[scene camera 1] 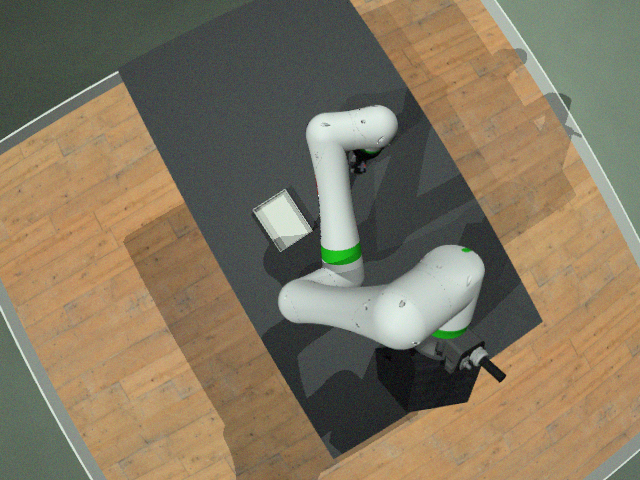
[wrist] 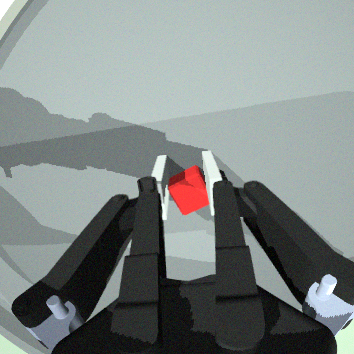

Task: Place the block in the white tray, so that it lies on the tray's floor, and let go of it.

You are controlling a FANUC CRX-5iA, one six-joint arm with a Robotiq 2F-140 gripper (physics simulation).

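Seen in the pictures: gripper, fingertip midpoint: (scene camera 1: 354, 166) (wrist: 185, 166); arm's base, link origin: (scene camera 1: 438, 336).
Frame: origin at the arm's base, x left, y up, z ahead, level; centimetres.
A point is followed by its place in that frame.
Observation:
The red block (wrist: 190, 198) @(x -24.0, y -37.2, z 49.2 cm) is between the two light finger pads in the wrist view, turned at an angle to them, with its corners against the pads. My gripper (wrist: 185, 166) @(x -22.3, y -39.6, z 50.4 cm) (scene camera 1: 358, 167) @(x -22.3, y -39.6, z 50.4 cm) is shut on it. In the scene view the gripper hangs below the wrist end of the arm, and the block is almost wholly hidden there. The white tray (scene camera 1: 283, 217) @(x 8.4, y -39.4, z 51.5 cm) lies on the dark mat, to the left of the forearm and to the lower left of the gripper; no block shows in it. The tray does not show in the wrist view.
The dark mat (scene camera 1: 222, 118) @(x 3.4, y -39.6, z 93.0 cm) lies on the wooden floor (scene camera 1: 77, 217). The white forearm (scene camera 1: 336, 201) @(x -2.6, y -7.1, z 42.1 cm) passes between the tray and the gripper in the scene view. The arm's black base (scene camera 1: 429, 382) @(x 9.2, y 2.6, z -6.2 cm) stands at the mat's lower end. Arm shadows cross the mat.

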